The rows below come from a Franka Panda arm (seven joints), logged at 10 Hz.
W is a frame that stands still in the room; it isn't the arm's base.
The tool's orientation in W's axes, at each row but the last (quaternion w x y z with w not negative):
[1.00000 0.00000 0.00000 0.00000]
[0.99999 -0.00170 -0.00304 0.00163]
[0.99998 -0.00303 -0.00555 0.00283]
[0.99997 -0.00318 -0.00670 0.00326]
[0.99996 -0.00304 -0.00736 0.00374]
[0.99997 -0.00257 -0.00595 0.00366]
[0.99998 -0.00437 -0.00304 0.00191]
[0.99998 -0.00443 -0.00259 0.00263]
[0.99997 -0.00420 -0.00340 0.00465]
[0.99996 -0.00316 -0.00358 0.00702]
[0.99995 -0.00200 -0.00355 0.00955]
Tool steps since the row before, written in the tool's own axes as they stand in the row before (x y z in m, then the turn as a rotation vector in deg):
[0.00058 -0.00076 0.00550 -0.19 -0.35 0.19]
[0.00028 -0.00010 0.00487 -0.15 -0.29 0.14]
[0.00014 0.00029 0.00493 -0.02 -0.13 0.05]
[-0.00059 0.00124 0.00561 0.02 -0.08 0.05]
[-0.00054 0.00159 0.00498 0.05 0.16 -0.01]
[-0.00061 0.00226 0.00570 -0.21 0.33 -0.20]
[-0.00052 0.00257 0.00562 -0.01 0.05 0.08]
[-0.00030 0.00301 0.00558 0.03 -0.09 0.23]
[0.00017 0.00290 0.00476 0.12 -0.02 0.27]
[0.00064 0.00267 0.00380 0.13 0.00 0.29]
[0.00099 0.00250 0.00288 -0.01 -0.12 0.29]
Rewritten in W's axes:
[0.00058 -0.00076 0.00550 -0.19 -0.35 0.19]
[0.00025 -0.00008 0.00487 -0.15 -0.29 0.14]
[0.00008 0.00032 0.00493 -0.02 -0.13 0.05]
[-0.00067 0.00127 0.00559 0.02 -0.08 0.05]
[-0.00063 0.00162 0.00496 0.05 0.16 -0.01]
[-0.00069 0.00228 0.00568 -0.21 0.33 -0.20]
[-0.00056 0.00262 0.00559 -0.01 0.05 0.08]
[-0.00034 0.00306 0.00555 0.03 -0.09 0.23]
[0.00011 0.00294 0.00474 0.12 -0.02 0.27]
[0.00058 0.00270 0.00379 0.13 0.00 0.29]
[0.00092 0.00253 0.00288 -0.01 -0.12 0.29]

